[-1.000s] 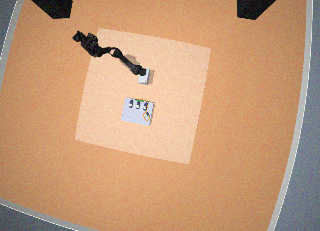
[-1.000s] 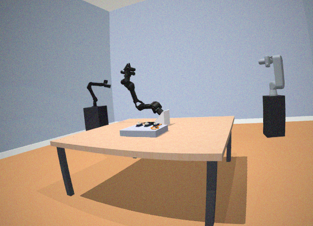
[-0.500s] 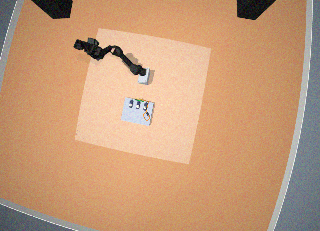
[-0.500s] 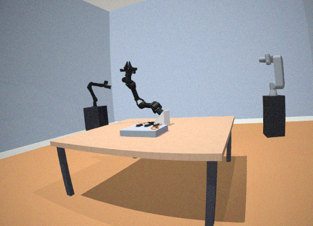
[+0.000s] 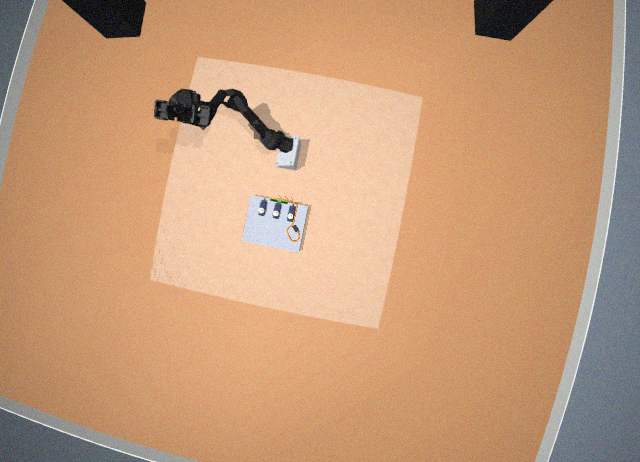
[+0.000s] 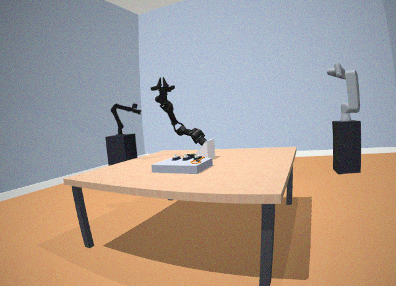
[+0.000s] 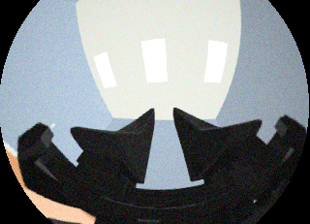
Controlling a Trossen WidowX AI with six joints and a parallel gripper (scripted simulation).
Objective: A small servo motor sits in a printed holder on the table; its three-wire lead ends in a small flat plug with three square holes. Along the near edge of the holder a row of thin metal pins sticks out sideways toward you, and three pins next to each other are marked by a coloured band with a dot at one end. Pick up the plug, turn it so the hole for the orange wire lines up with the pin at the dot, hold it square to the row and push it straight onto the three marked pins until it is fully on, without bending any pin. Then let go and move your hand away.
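My gripper tip is now 22 cm short of the green band, 26 cm to the right of it and 56 cm above it. Round my gripper tip: pale grey holder: 38 cm ahead, 23 cm to the left, 61 cm below.
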